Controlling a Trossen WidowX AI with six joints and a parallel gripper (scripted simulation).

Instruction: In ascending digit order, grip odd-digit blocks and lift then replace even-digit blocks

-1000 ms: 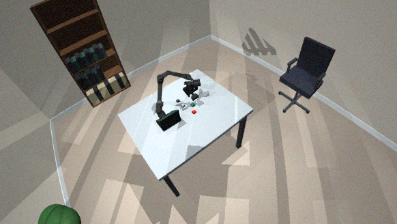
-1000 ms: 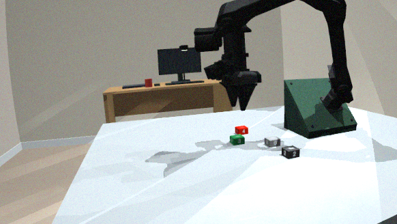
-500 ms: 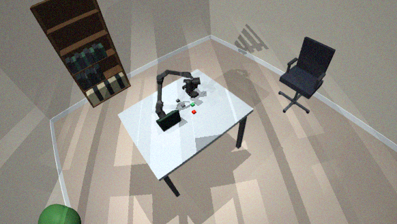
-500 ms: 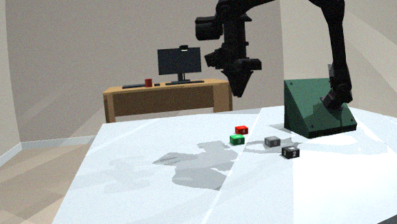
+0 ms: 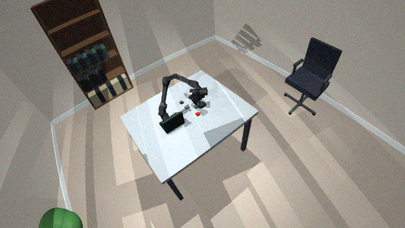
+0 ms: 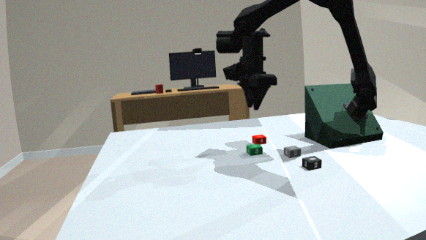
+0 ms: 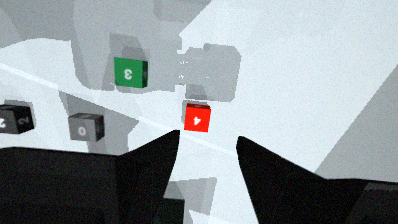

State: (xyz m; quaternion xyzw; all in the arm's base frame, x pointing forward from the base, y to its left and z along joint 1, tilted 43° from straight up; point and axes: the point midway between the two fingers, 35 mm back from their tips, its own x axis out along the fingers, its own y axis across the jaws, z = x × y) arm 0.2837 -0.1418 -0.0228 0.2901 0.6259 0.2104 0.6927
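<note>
Right now my gripper tip is 1 cm past the red block marked 4, 1 cm to the right of it and 9 cm above it. Also, from my gripper tip: grey block marked 0 (3 cm behind, 15 cm to the left, 9 cm below); then black block marked 2 (2 cm behind, 25 cm to the left, 9 cm below); then green block marked 3 (4 cm ahead, 9 cm to the left, 9 cm below).
</note>
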